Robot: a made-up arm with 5 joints.
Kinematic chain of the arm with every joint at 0, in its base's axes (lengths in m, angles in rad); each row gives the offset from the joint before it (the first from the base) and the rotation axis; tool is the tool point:
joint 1: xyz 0 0 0.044 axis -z
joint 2: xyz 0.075 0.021 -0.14 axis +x
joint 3: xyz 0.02 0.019 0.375 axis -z
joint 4: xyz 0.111 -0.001 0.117 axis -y
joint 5: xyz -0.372 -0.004 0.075 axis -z
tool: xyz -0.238 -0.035 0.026
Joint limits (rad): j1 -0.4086..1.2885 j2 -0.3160..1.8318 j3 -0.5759..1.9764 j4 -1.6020..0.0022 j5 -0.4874..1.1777
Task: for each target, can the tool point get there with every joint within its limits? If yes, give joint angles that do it. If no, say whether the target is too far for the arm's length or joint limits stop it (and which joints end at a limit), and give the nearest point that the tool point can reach.
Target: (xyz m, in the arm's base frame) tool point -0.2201 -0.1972 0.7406
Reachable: yes | joints 0.8046 0.8867 1.3367 -0.3078 0.1544
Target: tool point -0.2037 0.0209 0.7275
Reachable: yes | joints 0.5403 0.5534 0.5570 -0.2981 0.7177
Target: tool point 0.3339 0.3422 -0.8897
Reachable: no: joint limits stop it (at a limit: joint 1, joint 2, joint 3, joint 4, joint 5) | nearest point -0.4991 0.0702 -0.5892 | short by 0.926 m
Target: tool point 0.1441 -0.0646 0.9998
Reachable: yes | joints -0.0898 0.1172 1.0656 -1.2423 0.3469
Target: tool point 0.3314 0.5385 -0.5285
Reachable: no: joint limits stop it (at a limit: joint 2, joint 4) | nearest point 0.3687 0.5992 0.3046 | short by 0.836 m
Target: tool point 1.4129 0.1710 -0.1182
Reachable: no: too far | nearest point 0.7158 0.0866 0.3117 | short by 0.823 m
